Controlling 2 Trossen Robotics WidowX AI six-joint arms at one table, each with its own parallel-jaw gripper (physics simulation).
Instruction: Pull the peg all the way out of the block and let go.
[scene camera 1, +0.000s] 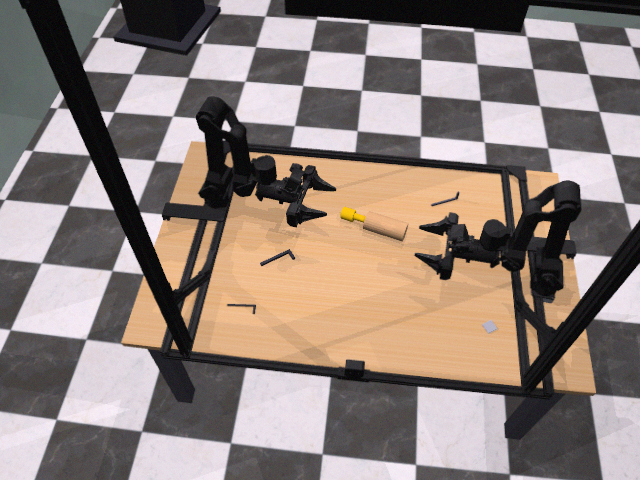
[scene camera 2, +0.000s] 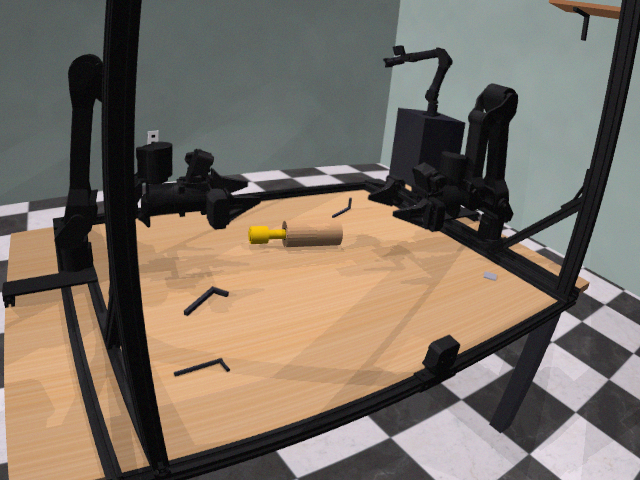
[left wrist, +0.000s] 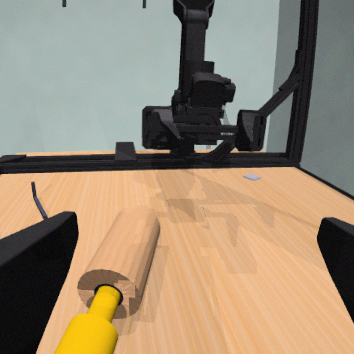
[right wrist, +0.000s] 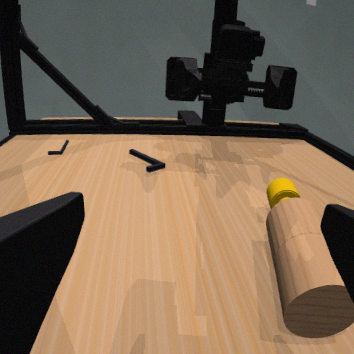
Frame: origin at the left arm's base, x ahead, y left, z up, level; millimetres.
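Seen in the pictures: left gripper, fingertip midpoint: (scene camera 1: 331, 201) (scene camera 2: 254, 191) (left wrist: 202, 227) (right wrist: 238, 86); right gripper, fingertip midpoint: (scene camera 1: 416, 240) (scene camera 2: 380, 205) (left wrist: 215, 142) (right wrist: 207, 211); left arm's base, link origin: (scene camera 1: 216, 202) (scene camera 2: 75, 267) (right wrist: 212, 124); right arm's base, link origin: (scene camera 1: 542, 288) (scene camera 2: 488, 236) (left wrist: 182, 152).
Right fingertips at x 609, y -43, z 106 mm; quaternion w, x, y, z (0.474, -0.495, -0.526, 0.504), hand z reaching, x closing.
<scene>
Pixels of each thing's top centre, then the offset from my right fingertips to it. "pt": a spot on its surface instead.
- yellow peg, top centre: (left wrist: 101, 289) (right wrist: 293, 199) (scene camera 2: 279, 226) (scene camera 1: 362, 214) 171 mm back, 105 mm left, 80 mm down
- round wooden block, top centre: (right wrist: 314, 231) (left wrist: 124, 231) (scene camera 2: 313, 221) (scene camera 1: 386, 220) 97 mm back, 98 mm left, 70 mm down
- small grey square, surface spot: (scene camera 2: 490, 276) (left wrist: 254, 176) (scene camera 1: 488, 327) pt 238 mm ahead, 133 mm right, 122 mm down
A yellow peg (scene camera 1: 347, 213) (scene camera 2: 258, 235) (left wrist: 90, 335) (right wrist: 283, 188) has a thick head and a thinner shaft that enters the hole in the end of a round wooden block (scene camera 1: 385, 226) (scene camera 2: 315, 235) (left wrist: 122, 240) (right wrist: 305, 250). The block lies on its side on the table. The shaft's inner end is hidden. My left gripper (scene camera 1: 330, 201) (scene camera 2: 253, 191) (left wrist: 202, 227) is open and empty, above the table near the peg's head. My right gripper (scene camera 1: 417, 240) (scene camera 2: 382, 205) (right wrist: 207, 211) is open and empty, beyond the block's other end, apart from it.
Three dark hex keys (scene camera 1: 278, 256) (scene camera 1: 240, 305) (scene camera 1: 445, 200) lie on the table, one behind the block and two toward the front left. A small grey square (scene camera 1: 489, 326) (scene camera 2: 490, 276) (left wrist: 252, 177) lies at front right. A black frame (scene camera 1: 279, 367) with uprights surrounds the work area.
</scene>
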